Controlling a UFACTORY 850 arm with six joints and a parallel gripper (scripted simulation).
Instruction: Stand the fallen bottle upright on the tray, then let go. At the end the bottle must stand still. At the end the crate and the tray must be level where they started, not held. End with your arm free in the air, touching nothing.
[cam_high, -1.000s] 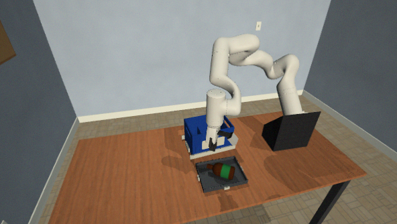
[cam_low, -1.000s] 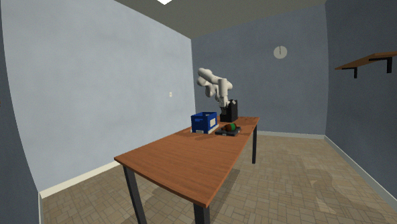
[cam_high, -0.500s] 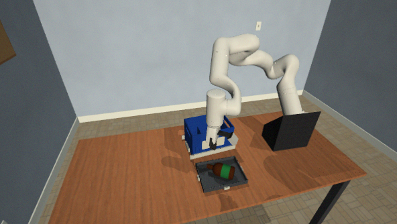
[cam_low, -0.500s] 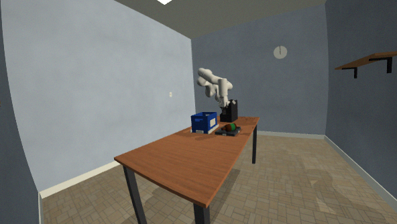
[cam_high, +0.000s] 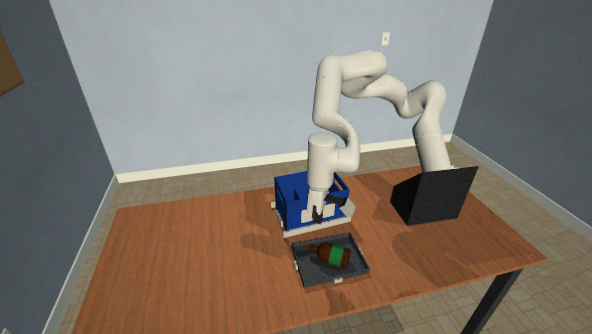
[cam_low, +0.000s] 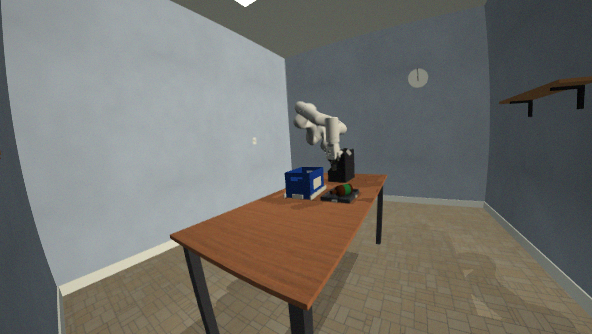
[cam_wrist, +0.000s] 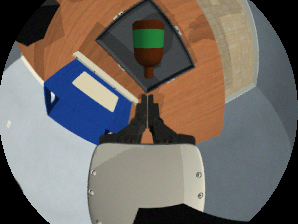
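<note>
Right now the bottle is 160 mm below my hand, 40 mm behind it and 30 mm to the left of it. Round my hand: blue crate 240 mm to the right, 120 mm below, 30 mm behind; tray 190 mm below, 50 mm behind, 30 mm to the left.
</note>
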